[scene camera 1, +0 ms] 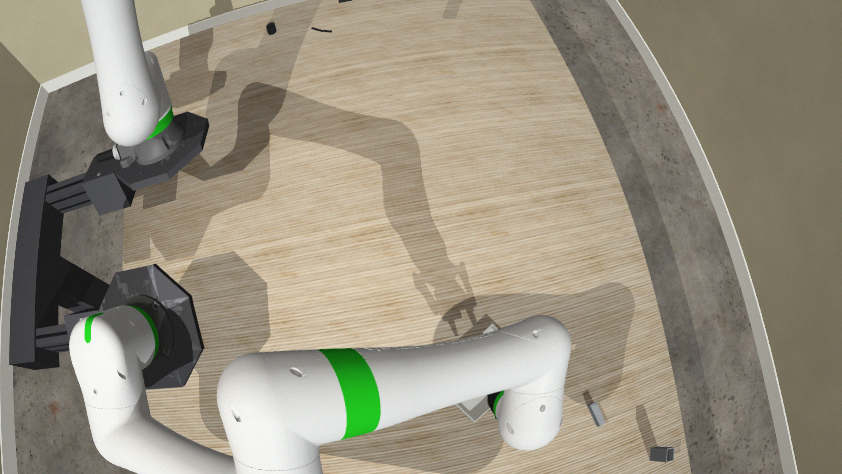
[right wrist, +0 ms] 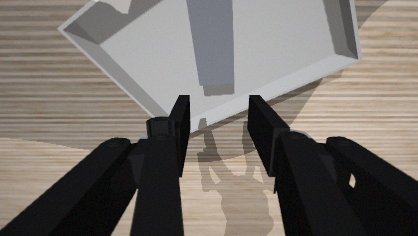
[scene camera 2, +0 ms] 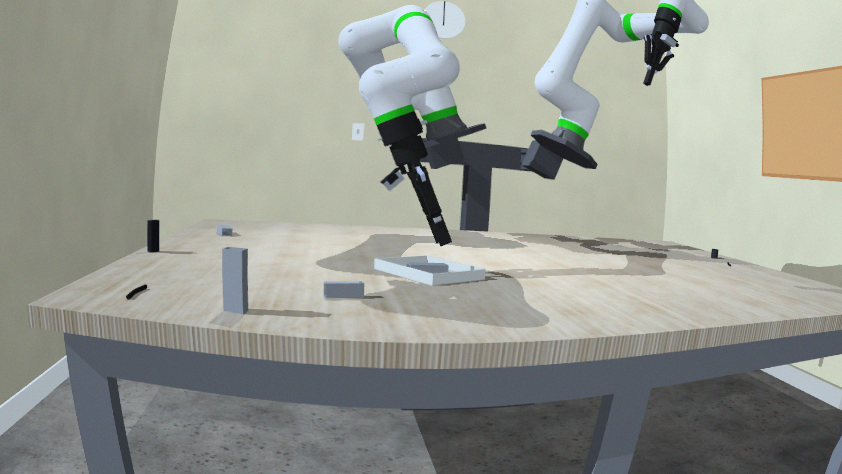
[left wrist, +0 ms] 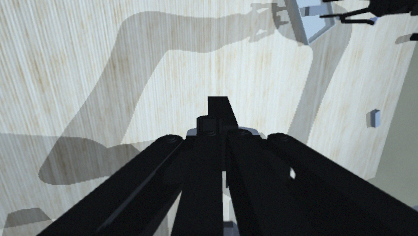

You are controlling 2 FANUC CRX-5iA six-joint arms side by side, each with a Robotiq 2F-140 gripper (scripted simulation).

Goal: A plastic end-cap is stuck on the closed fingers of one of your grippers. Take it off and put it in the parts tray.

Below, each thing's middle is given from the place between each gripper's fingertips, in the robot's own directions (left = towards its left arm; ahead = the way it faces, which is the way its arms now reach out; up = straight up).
Right now my right hand [scene camera 2: 444, 242] is 9 cm above the white parts tray [scene camera 2: 458, 272] and 2 cm to the left of it.
Right now my left hand [scene camera 2: 646, 84] is 220 mm short of the white parts tray, 690 mm to the left of it and 600 mm above it.
